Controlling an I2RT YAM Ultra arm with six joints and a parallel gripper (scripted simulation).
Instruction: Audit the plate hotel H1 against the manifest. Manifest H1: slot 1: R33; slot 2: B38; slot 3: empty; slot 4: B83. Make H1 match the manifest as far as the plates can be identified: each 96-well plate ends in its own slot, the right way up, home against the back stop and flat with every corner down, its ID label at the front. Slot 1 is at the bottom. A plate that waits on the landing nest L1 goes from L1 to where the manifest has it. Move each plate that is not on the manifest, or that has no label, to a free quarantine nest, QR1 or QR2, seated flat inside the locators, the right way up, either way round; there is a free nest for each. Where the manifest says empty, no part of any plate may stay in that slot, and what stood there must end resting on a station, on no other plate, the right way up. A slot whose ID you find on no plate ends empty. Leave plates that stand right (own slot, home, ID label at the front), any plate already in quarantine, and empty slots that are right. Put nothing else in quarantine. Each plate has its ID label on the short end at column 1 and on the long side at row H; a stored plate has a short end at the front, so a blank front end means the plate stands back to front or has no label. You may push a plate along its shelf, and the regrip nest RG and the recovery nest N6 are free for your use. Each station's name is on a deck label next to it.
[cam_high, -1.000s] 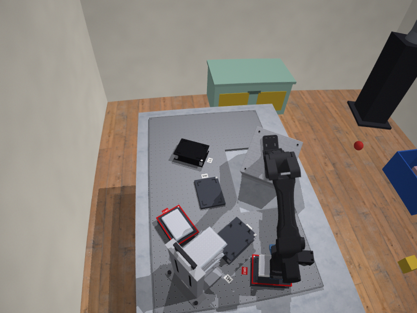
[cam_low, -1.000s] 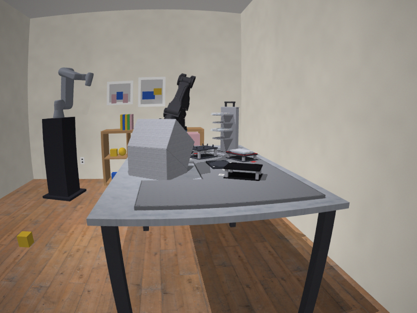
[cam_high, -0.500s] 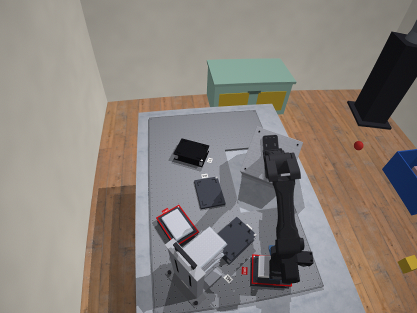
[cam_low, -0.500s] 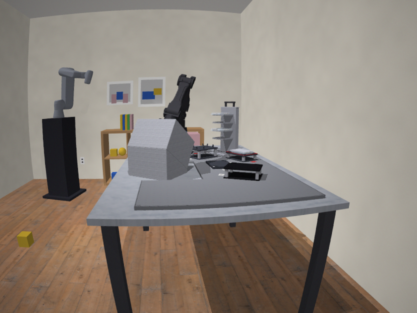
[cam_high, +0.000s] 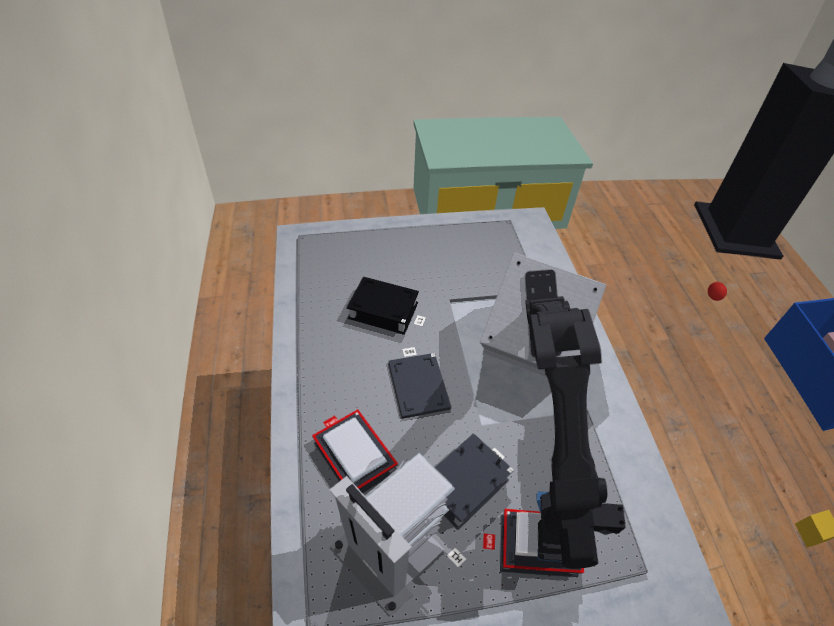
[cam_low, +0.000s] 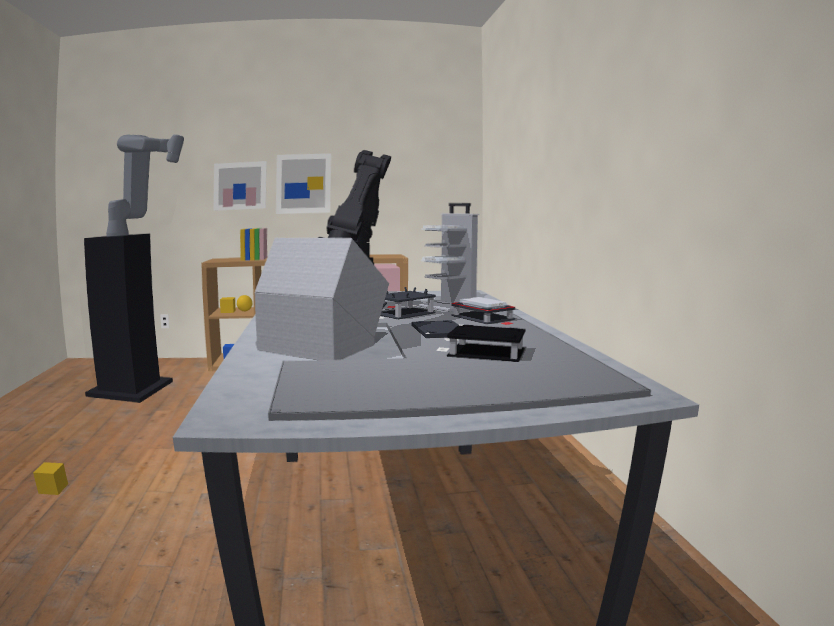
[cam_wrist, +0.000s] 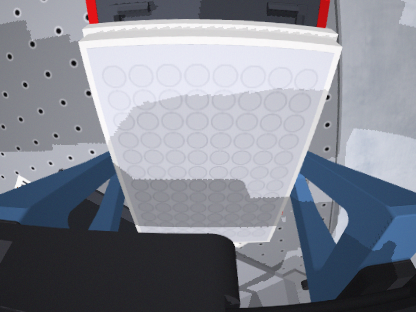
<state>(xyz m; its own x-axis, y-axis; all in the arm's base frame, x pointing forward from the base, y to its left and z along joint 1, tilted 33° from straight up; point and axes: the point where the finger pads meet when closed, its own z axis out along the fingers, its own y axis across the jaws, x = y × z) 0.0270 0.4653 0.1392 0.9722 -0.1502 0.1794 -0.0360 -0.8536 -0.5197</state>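
My hand is 40 mm above the quarantine nest QR2. Round my hand: H1 deck label 170 mm ahead, 70 mm below, 30 mm to the left; then regrip nest RG 160 mm ahead, 120 mm to the right, 20 mm below; then white 96-well plate 10 mm above.
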